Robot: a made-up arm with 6 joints.
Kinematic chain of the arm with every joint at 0, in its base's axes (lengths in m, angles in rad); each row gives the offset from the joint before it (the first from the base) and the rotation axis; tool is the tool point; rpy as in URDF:
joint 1: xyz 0 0 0.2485 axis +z
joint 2: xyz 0 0 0 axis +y
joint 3: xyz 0.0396 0 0.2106 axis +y
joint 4: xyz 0.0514 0 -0.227 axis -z
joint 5: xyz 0 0 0 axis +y
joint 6: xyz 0.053 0 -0.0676 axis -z
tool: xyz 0 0 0 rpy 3.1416 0 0
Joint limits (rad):
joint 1: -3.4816..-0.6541
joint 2: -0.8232..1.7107
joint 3: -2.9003..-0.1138
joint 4: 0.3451..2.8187
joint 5: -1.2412..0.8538
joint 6: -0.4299..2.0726
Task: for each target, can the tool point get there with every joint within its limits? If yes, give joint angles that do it. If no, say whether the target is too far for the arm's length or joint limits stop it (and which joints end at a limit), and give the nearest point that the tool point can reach.
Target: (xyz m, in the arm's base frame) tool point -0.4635 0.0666 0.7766
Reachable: no: too far | nearest point -0.3499 0.0503 0.6471 | short by 0.173 m
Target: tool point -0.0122 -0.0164 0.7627
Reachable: yes | joints -1.3860 -0.4496 -2.3163 1.7993 0.4843 -0.0576
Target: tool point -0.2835 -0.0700 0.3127
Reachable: yes | joints -2.6204 0.2781 -1.1491 1.9261 -0.9479 1.0018
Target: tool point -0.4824 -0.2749 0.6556
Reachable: no: too far | nearest point -0.3733 -0.2127 0.5635 | short by 0.156 m
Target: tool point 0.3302 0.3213 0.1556
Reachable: no: joint limits stop it (at a limit: joint 2, joint 3, joint 4) | nearest point 0.0796 0.0774 0.1386 | short by 0.350 m
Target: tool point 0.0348 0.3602 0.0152
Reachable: no: joint limits stop it (at a limit: joint 1) | nearest point -0.0537 0.1101 0.0152 | short by 0.265 m
